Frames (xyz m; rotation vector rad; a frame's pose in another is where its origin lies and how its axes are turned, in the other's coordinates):
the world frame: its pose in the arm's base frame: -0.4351 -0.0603 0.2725 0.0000 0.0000 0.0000
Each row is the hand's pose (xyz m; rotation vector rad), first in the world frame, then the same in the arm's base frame.
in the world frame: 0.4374 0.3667 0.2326 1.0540 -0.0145 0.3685
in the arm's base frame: 0.0023 0.3064 0.5051 1.0540 -0.0145 0.3685
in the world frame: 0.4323 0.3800 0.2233 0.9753 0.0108 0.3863
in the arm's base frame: -0.0028 0.3197 0.4958 0.9753 0.0108 0.3863
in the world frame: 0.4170 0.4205 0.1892 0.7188 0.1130 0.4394
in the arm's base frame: -0.0181 0.3602 0.4617 0.7188 0.1130 0.4394
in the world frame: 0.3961 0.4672 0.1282 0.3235 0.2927 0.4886
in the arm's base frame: -0.0390 0.4069 0.4007 0.3235 0.2927 0.4886
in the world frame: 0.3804 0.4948 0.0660 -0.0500 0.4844 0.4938
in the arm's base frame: -0.0547 0.4345 0.3385 -0.0500 0.4844 0.4938
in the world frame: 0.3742 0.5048 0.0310 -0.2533 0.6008 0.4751
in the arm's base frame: -0.0609 0.4445 0.3035 -0.2533 0.6008 0.4751
